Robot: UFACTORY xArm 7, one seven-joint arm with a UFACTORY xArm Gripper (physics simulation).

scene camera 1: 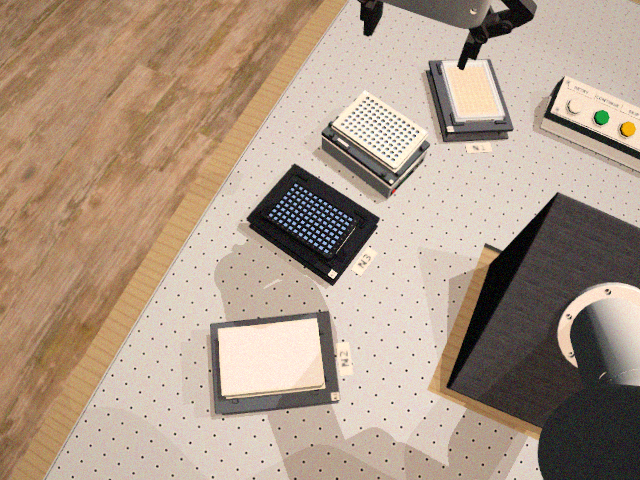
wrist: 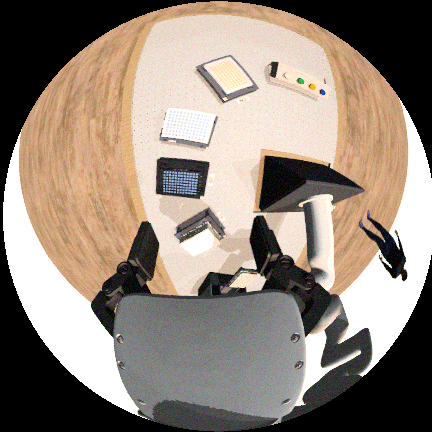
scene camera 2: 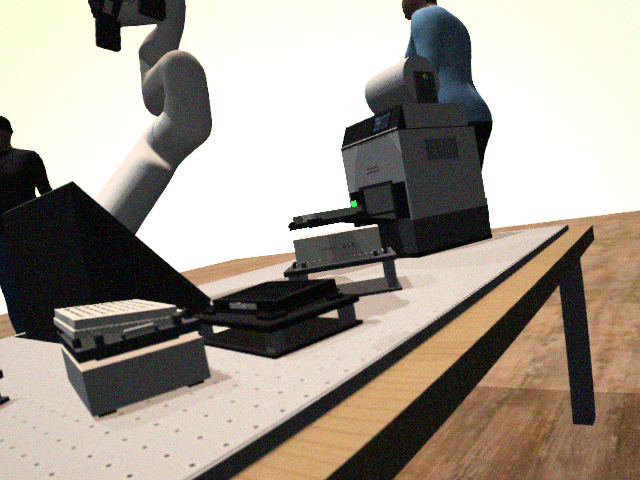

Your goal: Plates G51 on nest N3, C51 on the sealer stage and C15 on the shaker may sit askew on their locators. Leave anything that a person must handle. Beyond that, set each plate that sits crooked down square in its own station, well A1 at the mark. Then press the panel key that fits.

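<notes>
Plate G51 (scene camera 1: 310, 217) (scene camera 2: 273, 291) (wrist: 180, 181), black with blue wells, sits inside nest N3 (scene camera 1: 258, 219); whether it is square I cannot tell. Plate C15 (scene camera 1: 379, 129) (scene camera 2: 116, 312) (wrist: 188, 126), white, sits on the dark-decked shaker (scene camera 1: 356, 167) (scene camera 2: 144, 369); in scene camera 2 its lower edge looks slightly out of line with the deck. The sealer stage (scene camera 2: 323, 218) sticks out from the sealer (scene camera 2: 439, 170). A pale plate (wrist: 245, 278), probably C51, shows near it in the wrist view; its seating is unclear. My gripper (scene camera 1: 416, 43) (wrist: 201, 230) is open and empty, high above the table.
Nest N1 holds a cream plate (scene camera 1: 473, 93) (wrist: 227, 75). Nest N2 holds a pale block (scene camera 1: 271, 356) (scene camera 2: 338, 245). The key panel (scene camera 1: 587, 111) (wrist: 293, 82) has white, green, amber and blue keys. A person in blue (scene camera 2: 447, 51) stands behind the sealer; another person (scene camera 2: 23, 170) stands left.
</notes>
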